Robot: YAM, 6 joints.
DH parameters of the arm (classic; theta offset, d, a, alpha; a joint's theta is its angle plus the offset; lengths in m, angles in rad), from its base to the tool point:
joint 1: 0 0.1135 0.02 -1.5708
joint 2: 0 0 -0.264 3.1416
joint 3: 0.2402 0 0.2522 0
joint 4: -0.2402 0 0.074 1.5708
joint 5: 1.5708 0 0 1.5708
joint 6: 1.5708 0.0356 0 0
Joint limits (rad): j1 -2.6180..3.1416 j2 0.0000..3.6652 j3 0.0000..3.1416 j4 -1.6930..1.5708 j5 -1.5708..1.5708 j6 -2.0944..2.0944
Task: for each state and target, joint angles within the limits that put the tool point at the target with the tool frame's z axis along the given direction. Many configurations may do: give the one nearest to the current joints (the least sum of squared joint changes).
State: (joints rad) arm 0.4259 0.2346 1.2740 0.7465 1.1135 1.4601
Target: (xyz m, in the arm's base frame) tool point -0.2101 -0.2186 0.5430 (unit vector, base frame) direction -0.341 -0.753 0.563
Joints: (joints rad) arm 0.7696 0.4446 1.7657 1.1885 0.3083 1.4601
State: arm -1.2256 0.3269 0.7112 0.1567 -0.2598 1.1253
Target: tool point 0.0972 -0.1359 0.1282 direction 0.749 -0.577 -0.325
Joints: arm -1.0220 1.0257 0.0246 0.6484 -0.3449 1.1253
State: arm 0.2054 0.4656 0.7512 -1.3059 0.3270 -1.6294
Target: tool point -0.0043 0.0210 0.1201 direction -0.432 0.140 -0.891
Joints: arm 0.9657 0.4119 0.1949 -1.4994 -0.4499 -1.6294
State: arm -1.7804 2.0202 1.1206 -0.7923 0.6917 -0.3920
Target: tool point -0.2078 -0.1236 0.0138 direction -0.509 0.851 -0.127
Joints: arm -2.4599 2.3474 0.9192 -0.9800 1.3798 -0.3920
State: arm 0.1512 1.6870 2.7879 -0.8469 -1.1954 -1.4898
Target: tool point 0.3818 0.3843 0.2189 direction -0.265 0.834 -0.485
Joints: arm 0.7364 2.5078 2.3689 -0.7884 -0.9198 -1.4898
